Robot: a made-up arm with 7 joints. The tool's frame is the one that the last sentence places. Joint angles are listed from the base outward.
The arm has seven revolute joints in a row. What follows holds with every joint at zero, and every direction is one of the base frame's. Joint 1 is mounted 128 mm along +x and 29 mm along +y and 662 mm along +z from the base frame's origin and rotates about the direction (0.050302, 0.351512, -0.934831). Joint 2 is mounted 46 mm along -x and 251 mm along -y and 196 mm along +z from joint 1 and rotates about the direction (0.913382, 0.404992, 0.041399). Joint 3 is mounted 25 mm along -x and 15 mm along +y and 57 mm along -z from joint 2 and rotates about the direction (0.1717, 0.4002, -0.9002). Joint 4 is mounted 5 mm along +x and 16 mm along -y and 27 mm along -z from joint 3 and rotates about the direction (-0.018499, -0.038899, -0.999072). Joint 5 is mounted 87 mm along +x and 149 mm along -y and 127 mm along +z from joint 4 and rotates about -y. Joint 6 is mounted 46 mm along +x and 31 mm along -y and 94 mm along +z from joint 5 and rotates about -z. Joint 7 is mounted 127 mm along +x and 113 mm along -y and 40 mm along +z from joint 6 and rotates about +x. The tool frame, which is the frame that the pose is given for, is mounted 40 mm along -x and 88 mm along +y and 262 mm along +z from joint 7; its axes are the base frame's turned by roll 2.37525, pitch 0.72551 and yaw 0.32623 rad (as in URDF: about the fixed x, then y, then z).
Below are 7 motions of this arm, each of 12 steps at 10 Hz.
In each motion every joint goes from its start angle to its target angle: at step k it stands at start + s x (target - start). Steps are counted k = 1, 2, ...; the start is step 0. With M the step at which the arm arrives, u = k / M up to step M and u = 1 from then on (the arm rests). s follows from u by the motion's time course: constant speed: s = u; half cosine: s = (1 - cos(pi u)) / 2; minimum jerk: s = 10 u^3 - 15 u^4 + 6 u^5.
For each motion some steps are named. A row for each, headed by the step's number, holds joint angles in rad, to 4 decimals.
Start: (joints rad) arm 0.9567 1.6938 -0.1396 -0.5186 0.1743 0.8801 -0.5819
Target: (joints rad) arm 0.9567 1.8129 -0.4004 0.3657 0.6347 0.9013 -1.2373
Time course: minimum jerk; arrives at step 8
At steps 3, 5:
3: 0.9567 1.7266 -0.2114 -0.2752 0.3010 0.8859 -0.7623
5: 0.9567 1.7801 -0.3286 0.1223 0.5080 0.8955 -1.0569

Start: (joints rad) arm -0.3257 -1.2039 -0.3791 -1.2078 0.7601 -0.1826 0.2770
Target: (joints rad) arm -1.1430 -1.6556 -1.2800 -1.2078 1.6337 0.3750 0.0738
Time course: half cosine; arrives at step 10
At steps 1, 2, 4, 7, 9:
1: -0.3457 -1.2150 -0.4011 -1.2078 0.7815 -0.1690 0.2720
2: -0.4037 -1.2470 -0.4651 -1.2078 0.8435 -0.1294 0.2576
4: -0.6081 -1.3600 -0.6904 -1.2078 1.0619 0.0100 0.2068
7: -0.9745 -1.5625 -1.0943 -1.2078 1.4536 0.2601 0.1157
9: -1.1230 -1.6445 -1.2580 -1.2078 1.6123 0.3614 0.0788

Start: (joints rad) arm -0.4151 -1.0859 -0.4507 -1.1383 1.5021 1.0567 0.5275
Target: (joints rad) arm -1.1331 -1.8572 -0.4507 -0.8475 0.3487 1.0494 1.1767
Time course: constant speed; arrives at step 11
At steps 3, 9, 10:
3: -0.6109 -1.2963 -0.4507 -1.0590 1.1875 1.0547 0.7046
9: -1.0026 -1.7170 -0.4507 -0.9004 0.5584 1.0507 1.0587
10: -1.0678 -1.7871 -0.4507 -0.8739 0.4536 1.0501 1.1177

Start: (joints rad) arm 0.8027 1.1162 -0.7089 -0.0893 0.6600 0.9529 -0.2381
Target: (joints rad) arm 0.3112 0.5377 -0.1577 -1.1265 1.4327 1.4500 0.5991
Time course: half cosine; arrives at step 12
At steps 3, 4, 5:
3: 0.7307 1.0315 -0.6282 -0.2412 0.7732 1.0257 -0.1155
4: 0.6798 0.9716 -0.5711 -0.3486 0.8532 1.0772 -0.0288
5: 0.6206 0.9018 -0.5046 -0.4737 0.9464 1.1371 0.0722

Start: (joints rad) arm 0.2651 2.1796 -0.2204 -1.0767 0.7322 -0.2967 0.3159
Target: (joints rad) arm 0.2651 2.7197 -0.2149 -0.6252 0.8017 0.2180 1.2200
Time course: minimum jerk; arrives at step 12
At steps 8, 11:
8: 0.2651 2.6063 -0.2161 -0.7200 0.7871 0.1100 1.0303
11: 0.2651 2.7170 -0.2149 -0.6275 0.8013 0.2154 1.2154

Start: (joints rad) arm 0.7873 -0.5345 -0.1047 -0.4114 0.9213 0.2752 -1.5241
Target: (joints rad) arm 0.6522 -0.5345 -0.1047 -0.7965 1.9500 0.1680 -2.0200
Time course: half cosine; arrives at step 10
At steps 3, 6, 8, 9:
3: 0.7595 -0.5345 -0.1047 -0.4908 1.1333 0.2531 -1.6263
6: 0.6989 -0.5345 -0.1047 -0.6635 1.5946 0.2050 -1.8487
8: 0.6651 -0.5345 -0.1047 -0.7597 1.8518 0.1782 -1.9726
9: 0.6555 -0.5345 -0.1047 -0.7871 1.9248 0.1706 -2.0079

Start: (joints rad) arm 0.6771 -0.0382 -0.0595 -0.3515 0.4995 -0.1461 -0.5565
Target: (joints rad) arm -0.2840 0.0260 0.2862 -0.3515 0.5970 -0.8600 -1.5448
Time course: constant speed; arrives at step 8
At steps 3, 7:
3: 0.3167 -0.0141 0.0701 -0.3515 0.5361 -0.4138 -0.9271
7: -0.1639 0.0180 0.2430 -0.3515 0.5848 -0.7708 -1.4213

